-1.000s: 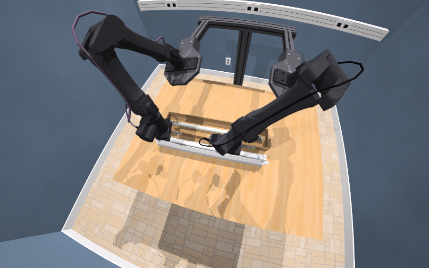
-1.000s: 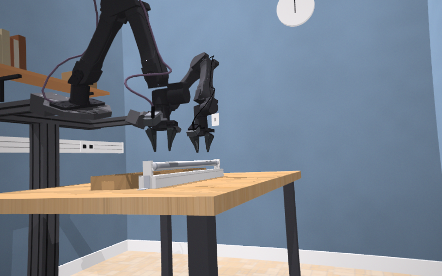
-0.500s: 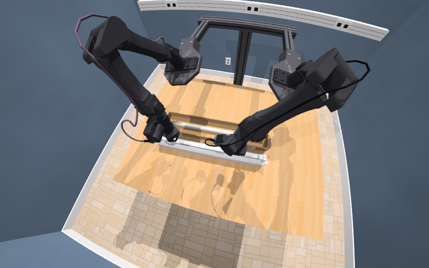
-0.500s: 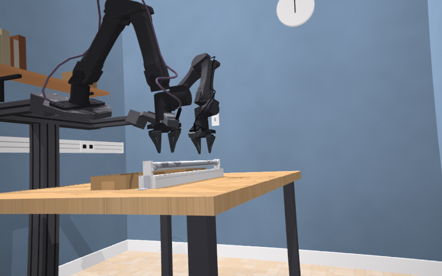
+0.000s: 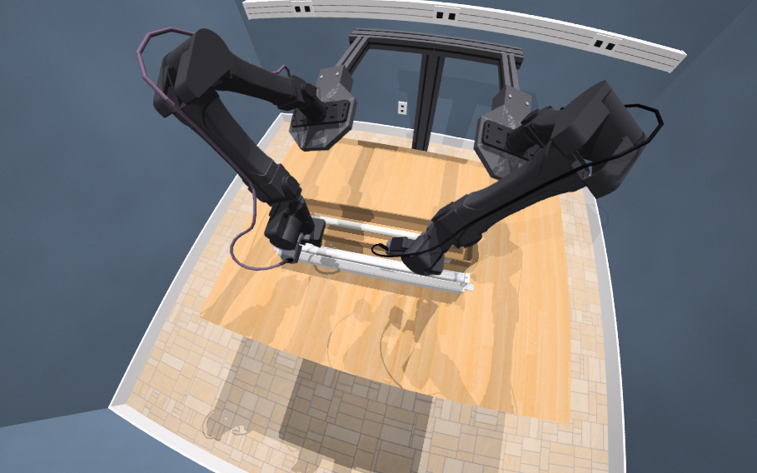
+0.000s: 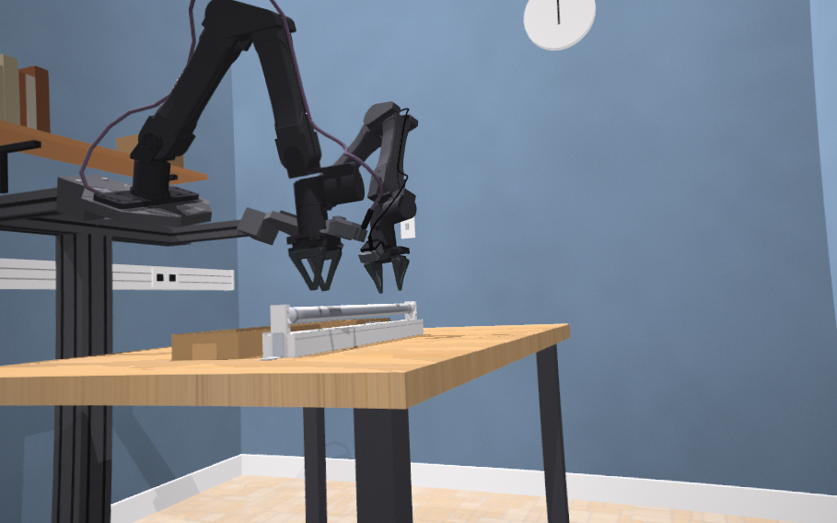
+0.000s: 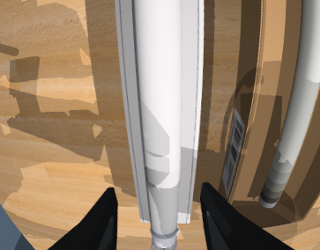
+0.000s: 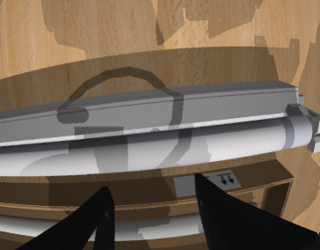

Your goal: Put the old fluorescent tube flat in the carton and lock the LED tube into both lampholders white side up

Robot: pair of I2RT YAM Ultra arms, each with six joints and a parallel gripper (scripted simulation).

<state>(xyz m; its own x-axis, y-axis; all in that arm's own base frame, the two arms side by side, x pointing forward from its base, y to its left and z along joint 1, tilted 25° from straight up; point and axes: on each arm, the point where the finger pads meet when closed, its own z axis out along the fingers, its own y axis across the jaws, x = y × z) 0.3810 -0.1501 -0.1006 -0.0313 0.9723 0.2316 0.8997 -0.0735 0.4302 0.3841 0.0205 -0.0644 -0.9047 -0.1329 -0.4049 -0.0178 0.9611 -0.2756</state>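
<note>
Now: the LED tube 17 cm to the left of my right hand and 5 cm below it. The rest, counted from my right hand: light fixture (17 cm to the left, 6 cm below); then brown carton (17 cm to the left, 14 cm behind, 9 cm below); then old fluorescent tube (17 cm to the left, 14 cm behind, 10 cm below).
</note>
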